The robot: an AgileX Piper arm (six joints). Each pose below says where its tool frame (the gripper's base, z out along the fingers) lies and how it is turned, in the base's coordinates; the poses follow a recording.
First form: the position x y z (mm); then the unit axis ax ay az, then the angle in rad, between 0 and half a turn.
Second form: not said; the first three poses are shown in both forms.
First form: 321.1 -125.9 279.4 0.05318 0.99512 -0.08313 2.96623
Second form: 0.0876 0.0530 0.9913 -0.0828 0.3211 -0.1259 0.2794
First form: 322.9 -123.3 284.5 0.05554 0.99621 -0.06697 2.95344
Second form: 0.0939 0.0553 0.9918 -0.0667 0.3229 -0.1233 0.2845
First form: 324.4 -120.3 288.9 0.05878 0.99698 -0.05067 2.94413
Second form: 0.0986 0.0585 0.9921 -0.0504 0.3244 -0.1203 0.2889
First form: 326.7 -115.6 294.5 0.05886 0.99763 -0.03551 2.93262
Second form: 0.1043 0.0585 0.9922 -0.0353 0.3267 -0.1156 0.2945
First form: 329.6 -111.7 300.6 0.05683 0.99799 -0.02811 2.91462
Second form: 0.1132 0.0565 0.9916 -0.0279 0.3296 -0.1117 0.3006
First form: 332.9 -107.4 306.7 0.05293 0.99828 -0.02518 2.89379
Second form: 0.1236 0.0525 0.9906 -0.0250 0.3329 -0.1074 0.3067
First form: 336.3 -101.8 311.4 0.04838 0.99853 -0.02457 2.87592
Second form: 0.1324 0.0480 0.9897 -0.0244 0.3363 -0.1018 0.3114
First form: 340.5 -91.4 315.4 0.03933 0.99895 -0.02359 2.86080
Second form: 0.1399 0.0389 0.9891 -0.0234 0.3405 -0.0914 0.3154
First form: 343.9 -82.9 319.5 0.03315 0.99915 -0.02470 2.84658
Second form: 0.1470 0.0328 0.9883 -0.0244 0.3439 -0.0829 0.3195
